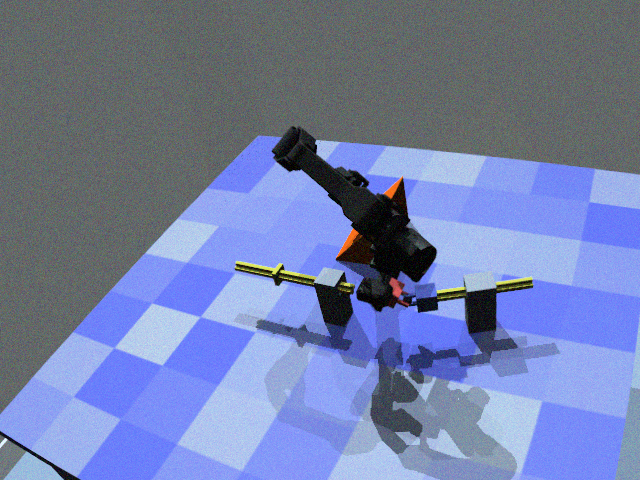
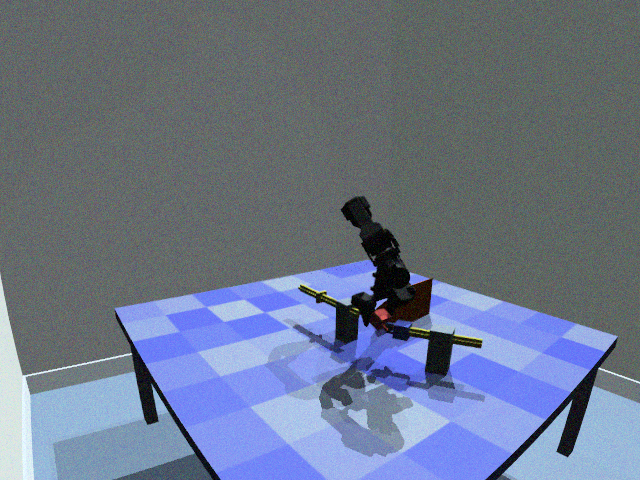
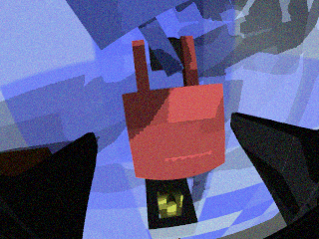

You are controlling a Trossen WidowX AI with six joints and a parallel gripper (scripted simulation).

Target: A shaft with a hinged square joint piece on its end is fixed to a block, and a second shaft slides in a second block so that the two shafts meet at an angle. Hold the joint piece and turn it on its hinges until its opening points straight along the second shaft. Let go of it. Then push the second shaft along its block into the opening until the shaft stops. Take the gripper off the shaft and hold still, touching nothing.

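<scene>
Now: the red square joint piece 20 mm to the left of my gripper tip and 10 mm above it.
</scene>
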